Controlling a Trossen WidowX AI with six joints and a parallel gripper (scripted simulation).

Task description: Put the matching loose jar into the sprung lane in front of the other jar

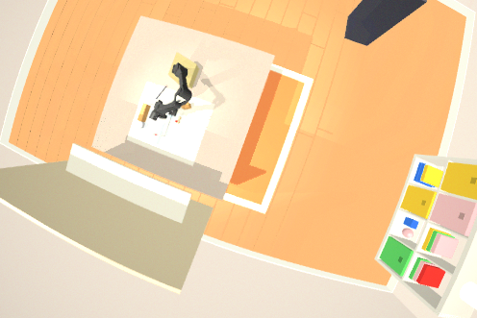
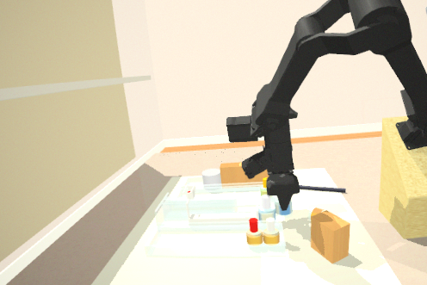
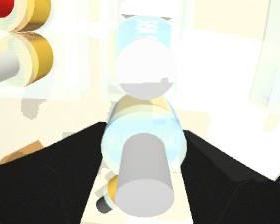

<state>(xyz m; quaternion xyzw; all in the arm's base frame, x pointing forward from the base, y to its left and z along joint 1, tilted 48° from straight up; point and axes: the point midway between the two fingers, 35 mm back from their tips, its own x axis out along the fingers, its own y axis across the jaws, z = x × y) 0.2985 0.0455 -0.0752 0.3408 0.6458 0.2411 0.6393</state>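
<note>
Now: gripper tip 180 mm short of the clear sprung lane, 40 mm to the left of it and 30 mm above it. Also, from my gripper tip: dark rod: 130 mm behind, 140 mm to the right, 40 mm below.
</note>
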